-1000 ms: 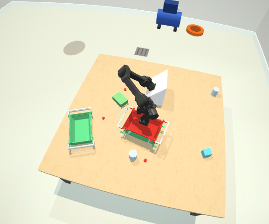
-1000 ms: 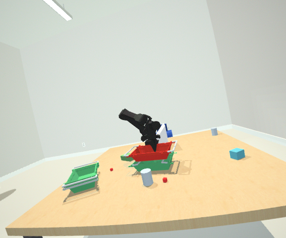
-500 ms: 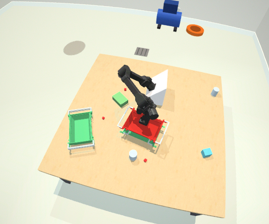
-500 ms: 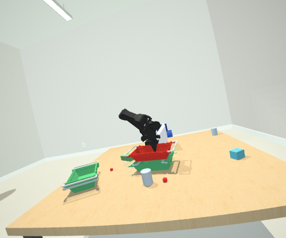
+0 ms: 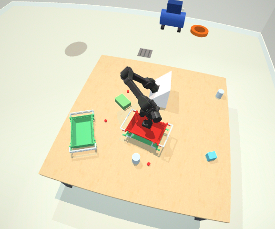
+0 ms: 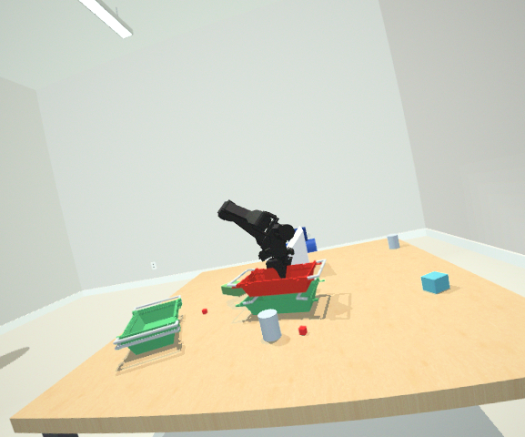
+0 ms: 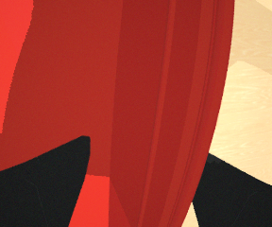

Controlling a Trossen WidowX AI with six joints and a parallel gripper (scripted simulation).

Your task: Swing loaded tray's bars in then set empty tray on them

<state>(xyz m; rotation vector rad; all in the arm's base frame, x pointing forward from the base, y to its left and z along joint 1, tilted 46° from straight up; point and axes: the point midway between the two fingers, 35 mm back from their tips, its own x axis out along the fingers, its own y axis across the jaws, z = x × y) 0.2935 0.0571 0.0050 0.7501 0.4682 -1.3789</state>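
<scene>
The red tray lies 70 mm ahead of my gripper tip, 10 mm to the right of it and 30 mm above it. From my gripper tip the other things lie so: cyan cube (100 mm ahead, 490 mm to the left, 60 mm below); then flat green block (160 mm behind, 270 mm to the right, 60 mm below).
</scene>
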